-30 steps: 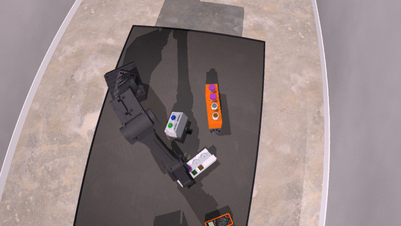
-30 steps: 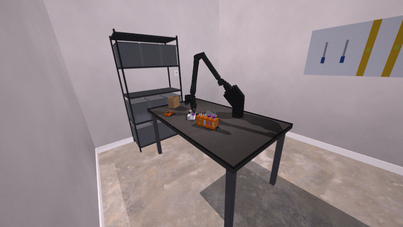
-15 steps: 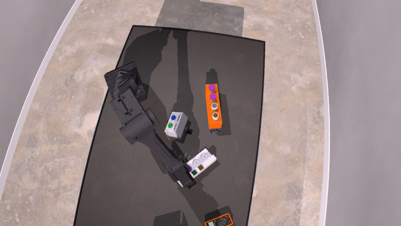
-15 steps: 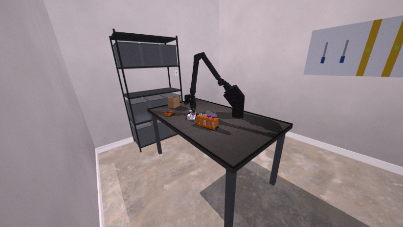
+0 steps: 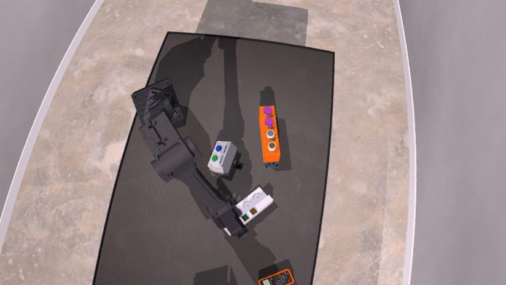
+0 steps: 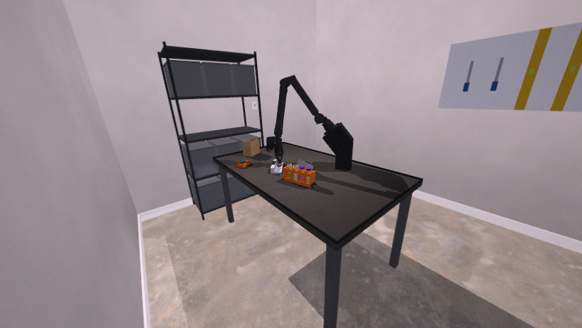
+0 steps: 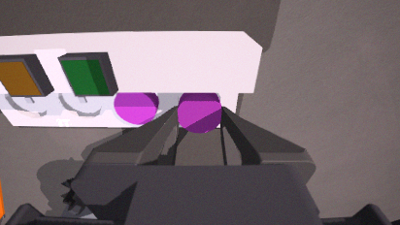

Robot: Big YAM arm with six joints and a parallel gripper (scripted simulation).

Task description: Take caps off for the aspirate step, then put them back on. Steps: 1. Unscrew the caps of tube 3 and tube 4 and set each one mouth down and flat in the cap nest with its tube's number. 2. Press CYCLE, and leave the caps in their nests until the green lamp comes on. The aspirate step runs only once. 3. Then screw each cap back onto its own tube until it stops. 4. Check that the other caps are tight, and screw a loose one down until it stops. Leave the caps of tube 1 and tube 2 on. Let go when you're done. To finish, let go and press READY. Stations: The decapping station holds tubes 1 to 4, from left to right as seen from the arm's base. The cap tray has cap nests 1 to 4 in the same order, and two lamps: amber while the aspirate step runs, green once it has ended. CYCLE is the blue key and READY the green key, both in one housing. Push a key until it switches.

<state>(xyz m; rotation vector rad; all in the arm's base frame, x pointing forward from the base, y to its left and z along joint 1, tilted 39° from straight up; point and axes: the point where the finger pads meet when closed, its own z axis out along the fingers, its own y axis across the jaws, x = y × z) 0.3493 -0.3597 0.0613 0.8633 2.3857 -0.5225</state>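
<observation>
Now: the cap 10 mm below my hand. Round my hand: green key (240 mm to the left, 70 mm behind, 30 mm above); then blue key (280 mm to the left, 60 mm behind, 30 mm above); then key housing (260 mm to the left, 40 mm behind, 20 mm above).
</observation>
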